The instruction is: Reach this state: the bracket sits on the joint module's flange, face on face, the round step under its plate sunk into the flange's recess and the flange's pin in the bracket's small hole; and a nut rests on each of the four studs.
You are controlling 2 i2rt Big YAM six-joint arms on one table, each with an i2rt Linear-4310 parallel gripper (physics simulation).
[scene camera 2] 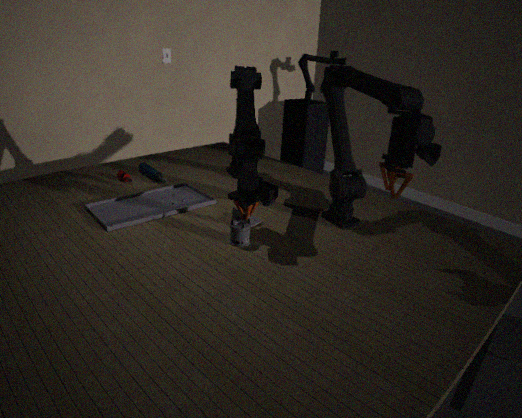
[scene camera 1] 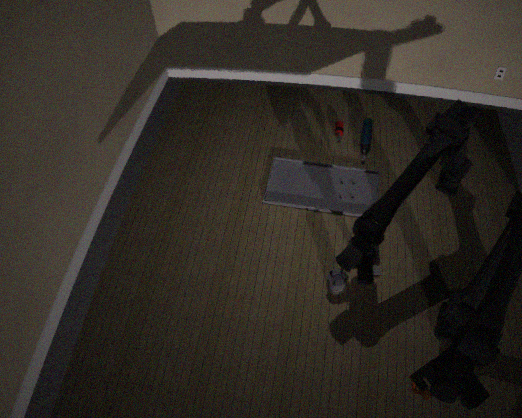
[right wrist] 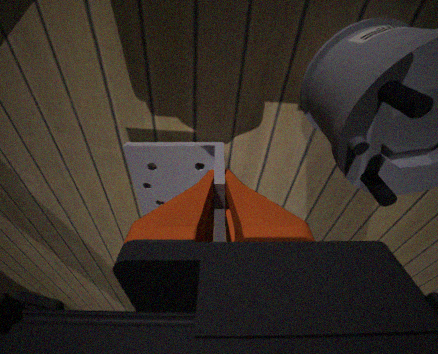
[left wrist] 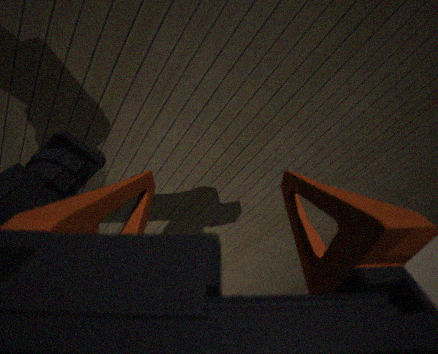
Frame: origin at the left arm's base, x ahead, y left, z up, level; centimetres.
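Seen in the pictures: left gripper, between the fingertips: (scene camera 2: 391,194) (scene camera 1: 427,380) (left wrist: 218,177); right gripper, between the fingertips: (right wrist: 219,177); left arm's base, origin of its link: (scene camera 2: 339,220) (scene camera 1: 449,323) (left wrist: 68,163); right arm's base, origin of its link: (scene camera 1: 448,182) (right wrist: 44,304).
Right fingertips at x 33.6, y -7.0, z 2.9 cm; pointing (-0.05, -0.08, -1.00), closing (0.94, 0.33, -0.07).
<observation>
Pixels of each thing's top centre, then the offset from my right fingertips to it.
- grey joint module, centre of its top: (scene camera 2: 240,219) (scene camera 1: 338,275) dx +5.7, dy +7.4, dz +4.5 cm
- flat grey tray, centre of its top: (scene camera 2: 151,201) (scene camera 1: 323,185) dx +22.8, dy -29.4, dz -1.3 cm
- red screwdriver, centre of its top: (scene camera 1: 339,128) (scene camera 2: 125,173) dx +25.8, dy -59.6, dz +0.6 cm
The grey joint module (scene camera 2: 240,233) stands upright on the wooden floor; it also shows in scene camera 1 (scene camera 1: 337,284) and at the upper right of the right wrist view (right wrist: 354,105), with dark studs on its flange. My right gripper (right wrist: 219,177) is shut on the upright wall of the grey L-shaped bracket (right wrist: 172,172). The bracket's plate with its small holes hangs above the floor, beside the module and not on it. In scene camera 2 the right gripper (scene camera 2: 245,211) is just above the module. My left gripper (left wrist: 218,177) (scene camera 2: 395,180) is open and empty, held high and far off.
A flat grey tray (scene camera 1: 321,187) lies behind the module, with a few small dark dots (scene camera 1: 346,189) on it, too small to identify. A red screwdriver (scene camera 1: 339,129) and a blue one (scene camera 1: 366,134) lie beyond it. A dark cabinet (scene camera 2: 301,133) stands by the wall.
</observation>
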